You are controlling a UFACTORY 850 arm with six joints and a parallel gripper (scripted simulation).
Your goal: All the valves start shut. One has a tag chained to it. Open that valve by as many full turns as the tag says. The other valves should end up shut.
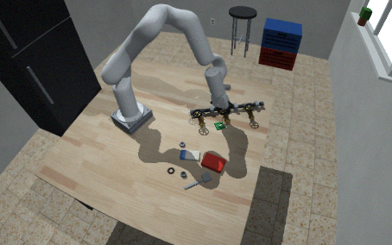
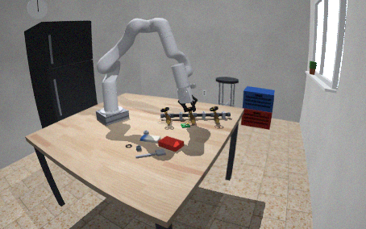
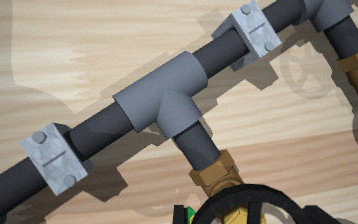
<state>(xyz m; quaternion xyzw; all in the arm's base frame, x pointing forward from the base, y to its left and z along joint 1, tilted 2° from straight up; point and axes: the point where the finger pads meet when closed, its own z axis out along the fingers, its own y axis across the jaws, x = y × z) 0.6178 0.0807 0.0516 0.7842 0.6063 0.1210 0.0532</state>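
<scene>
Now: hand 100 mm above the green tag, 50 mm to the left of it and 30 mm past it. Also, from my hand: grey scraper: 440 mm to the right, 100 mm below, 60 mm behind; then red box: 330 mm to the right, 90 mm below, 10 mm behind; then white block: 300 mm to the right, 150 mm behind, 100 mm below.
</scene>
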